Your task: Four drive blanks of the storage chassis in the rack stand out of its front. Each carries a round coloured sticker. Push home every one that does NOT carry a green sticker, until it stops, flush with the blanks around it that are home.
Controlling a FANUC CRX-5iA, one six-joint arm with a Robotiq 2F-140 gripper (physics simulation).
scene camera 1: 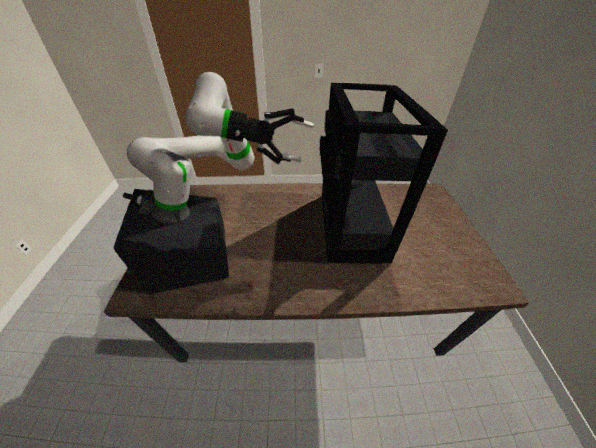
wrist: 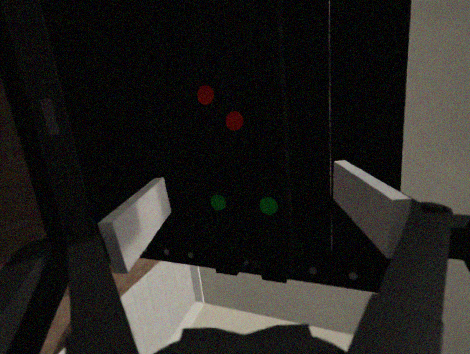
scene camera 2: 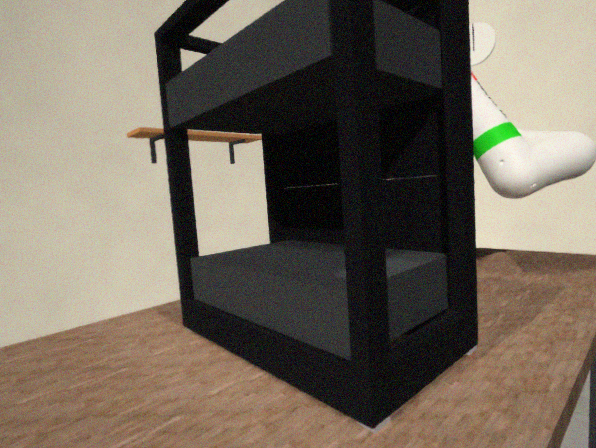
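Pixels of known places: gripper, fingertip midpoint: (scene camera 1: 306,143) (wrist: 247,187); arm's base, origin of the base link: (scene camera 1: 170,212).
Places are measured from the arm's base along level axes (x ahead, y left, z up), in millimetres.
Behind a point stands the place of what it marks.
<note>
In the wrist view two red stickers, the upper one (wrist: 205,95) {y 198, x 604, z 206 mm} and the lower one (wrist: 234,121) {y 170, x 606, z 235 mm}, show on the very dark chassis front. Below them are two green stickers, a left one (wrist: 218,202) {y 85, x 610, z 207 mm} and a right one (wrist: 268,205) {y 83, x 610, z 263 mm}. The outlines of the blanks are lost in the dark, so how far each stands out cannot be told. My gripper (scene camera 1: 301,141) {y 114, x 553, z 261 mm} (wrist: 247,187) {y 114, x 553, z 261 mm} is open and empty. Its fingertips point at the rack (scene camera 1: 415,195) {y -23, x 939, z 154 mm} (scene camera 2: 361,225) {y 481, x 936, z 5 mm} and are a short way off its front in scene camera 1. The gripper does not show in scene camera 2.
The rack stands on the wooden table (scene camera 1: 450,280) {y -98, x 1213, z -236 mm} (scene camera 2: 125,380) {y 125, x 1114, z -236 mm}. Grey boxes fill its upper part (scene camera 2: 250,65) {y 302, x 944, z 225 mm} and its bottom (scene camera 2: 270,300) {y 285, x 930, z -118 mm}. The arm's dark base block (scene camera 1: 172,250) {y -191, x 93, z -10 mm} is at the table's left end. A wall shelf (scene camera 2: 215,135) shows behind the rack.
</note>
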